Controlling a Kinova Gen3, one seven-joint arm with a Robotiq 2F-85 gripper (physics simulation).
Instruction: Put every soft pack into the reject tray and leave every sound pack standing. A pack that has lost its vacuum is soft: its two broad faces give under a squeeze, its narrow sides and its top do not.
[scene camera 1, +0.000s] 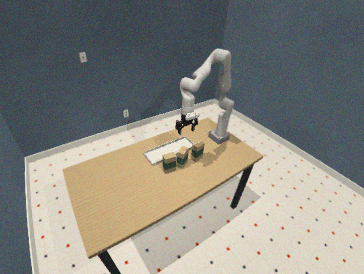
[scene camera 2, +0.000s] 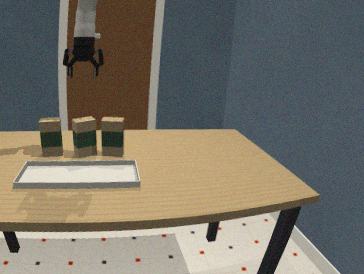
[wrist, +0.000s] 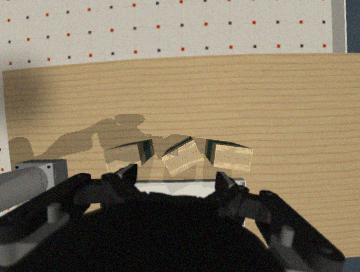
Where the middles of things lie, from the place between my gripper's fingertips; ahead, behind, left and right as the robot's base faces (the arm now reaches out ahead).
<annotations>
The white reject tray (scene camera 2: 90, 174) lies 4 cm behind my hand, 19 cm to the right of it and 28 cm below it.
</annotations>
